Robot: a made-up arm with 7 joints.
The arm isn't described. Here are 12 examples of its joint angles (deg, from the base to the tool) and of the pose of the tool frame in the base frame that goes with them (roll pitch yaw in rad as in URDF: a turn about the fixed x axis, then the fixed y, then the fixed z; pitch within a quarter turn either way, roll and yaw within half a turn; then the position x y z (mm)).
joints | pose
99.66 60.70 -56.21 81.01 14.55 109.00 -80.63 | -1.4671 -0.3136 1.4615 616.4 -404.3 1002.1
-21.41 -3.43 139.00 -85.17 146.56 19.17 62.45 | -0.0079 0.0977 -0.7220 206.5 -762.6 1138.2
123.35 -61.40 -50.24 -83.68 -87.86 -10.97 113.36 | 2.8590 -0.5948 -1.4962 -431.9 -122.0 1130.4
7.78 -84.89 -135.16 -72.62 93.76 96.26 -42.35 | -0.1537 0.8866 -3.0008 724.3 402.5 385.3
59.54 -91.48 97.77 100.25 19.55 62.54 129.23 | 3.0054 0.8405 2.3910 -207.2 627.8 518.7
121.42 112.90 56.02 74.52 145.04 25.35 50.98 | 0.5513 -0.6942 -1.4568 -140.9 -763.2 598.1
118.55 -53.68 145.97 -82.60 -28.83 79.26 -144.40 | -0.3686 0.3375 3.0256 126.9 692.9 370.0
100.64 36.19 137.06 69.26 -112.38 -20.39 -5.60 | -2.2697 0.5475 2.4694 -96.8 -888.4 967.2
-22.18 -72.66 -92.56 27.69 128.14 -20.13 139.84 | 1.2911 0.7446 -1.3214 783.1 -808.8 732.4
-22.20 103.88 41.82 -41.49 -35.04 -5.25 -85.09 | -3.0232 -0.7371 0.5302 -922.7 -159.5 -1.1
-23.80 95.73 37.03 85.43 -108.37 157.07 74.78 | 2.3053 1.0541 -0.5724 -443.4 457.9 708.7
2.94 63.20 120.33 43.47 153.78 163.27 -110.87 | -0.6818 0.2207 2.6880 -694.4 70.5 613.9
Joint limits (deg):
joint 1: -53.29..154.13
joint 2: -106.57..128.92
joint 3: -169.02..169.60
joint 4: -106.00..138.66
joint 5: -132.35..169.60
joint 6: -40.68..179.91
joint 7: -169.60..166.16
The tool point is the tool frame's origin. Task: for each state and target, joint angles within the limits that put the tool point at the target. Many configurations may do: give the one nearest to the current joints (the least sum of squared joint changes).
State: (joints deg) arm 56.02 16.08 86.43 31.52 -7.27 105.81 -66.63
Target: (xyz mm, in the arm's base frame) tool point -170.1 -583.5 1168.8
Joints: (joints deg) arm 78.20 48.95 90.96 40.40 -5.66 133.91 -67.43
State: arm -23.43 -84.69 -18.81 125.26 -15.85 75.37 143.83
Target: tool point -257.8 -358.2 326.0
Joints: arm -48.60 -93.49 -35.04 138.66 37.61 90.38 140.29
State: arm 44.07 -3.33 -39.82 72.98 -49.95 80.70 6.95
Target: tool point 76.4 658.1 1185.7
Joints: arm 87.83 -13.04 -7.18 78.23 -63.42 83.00 6.06
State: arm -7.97 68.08 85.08 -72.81 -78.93 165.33 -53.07
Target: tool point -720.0 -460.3 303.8
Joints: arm -0.38 90.76 83.09 -35.46 -89.57 117.93 -52.89
